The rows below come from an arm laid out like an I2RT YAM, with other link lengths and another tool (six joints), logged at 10 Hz.
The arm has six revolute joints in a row. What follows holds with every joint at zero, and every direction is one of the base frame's.
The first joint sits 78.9 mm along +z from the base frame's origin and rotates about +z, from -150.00 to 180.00 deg.
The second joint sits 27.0 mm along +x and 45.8 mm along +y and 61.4 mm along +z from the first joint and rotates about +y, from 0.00 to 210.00 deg.
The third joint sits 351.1 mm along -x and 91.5 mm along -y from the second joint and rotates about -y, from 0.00 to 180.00 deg.
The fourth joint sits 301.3 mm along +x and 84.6 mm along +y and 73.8 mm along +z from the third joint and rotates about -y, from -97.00 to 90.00 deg.
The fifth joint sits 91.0 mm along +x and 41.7 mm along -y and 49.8 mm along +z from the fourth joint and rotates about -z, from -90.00 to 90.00 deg.
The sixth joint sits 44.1 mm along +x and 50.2 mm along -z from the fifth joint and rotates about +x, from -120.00 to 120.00 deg.
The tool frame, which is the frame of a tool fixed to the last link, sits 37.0 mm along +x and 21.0 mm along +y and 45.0 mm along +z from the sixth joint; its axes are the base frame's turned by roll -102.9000, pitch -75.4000 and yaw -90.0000 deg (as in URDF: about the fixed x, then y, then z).
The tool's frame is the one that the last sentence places.
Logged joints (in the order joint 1, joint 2, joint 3, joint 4, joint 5, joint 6), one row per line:
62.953, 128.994, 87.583, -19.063, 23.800, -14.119
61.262, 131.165, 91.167, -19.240, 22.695, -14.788
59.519, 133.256, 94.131, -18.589, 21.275, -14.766
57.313, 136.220, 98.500, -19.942, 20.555, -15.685
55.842, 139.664, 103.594, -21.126, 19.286, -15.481
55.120, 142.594, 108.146, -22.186, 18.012, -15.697
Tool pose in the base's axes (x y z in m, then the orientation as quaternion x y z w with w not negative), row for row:
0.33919, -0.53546, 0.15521, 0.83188, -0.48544, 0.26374, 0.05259
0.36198, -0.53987, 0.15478, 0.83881, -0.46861, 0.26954, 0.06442
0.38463, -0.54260, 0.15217, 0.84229, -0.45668, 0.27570, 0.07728
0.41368, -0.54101, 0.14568, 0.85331, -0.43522, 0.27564, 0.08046
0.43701, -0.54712, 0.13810, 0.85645, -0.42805, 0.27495, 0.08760
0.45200, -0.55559, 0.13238, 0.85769, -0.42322, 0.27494, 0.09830
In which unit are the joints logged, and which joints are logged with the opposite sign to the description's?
The joints are logged in degrees. Opposite sign: joint 1, joint 5.
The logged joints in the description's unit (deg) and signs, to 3 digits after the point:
-62.953, 128.994, 87.583, -19.063, -23.800, -14.119
-61.262, 131.165, 91.167, -19.240, -22.695, -14.788
-59.519, 133.256, 94.131, -18.589, -21.275, -14.766
-57.313, 136.220, 98.500, -19.942, -20.555, -15.685
-55.842, 139.664, 103.594, -21.126, -19.286, -15.481
-55.120, 142.594, 108.146, -22.186, -18.012, -15.697

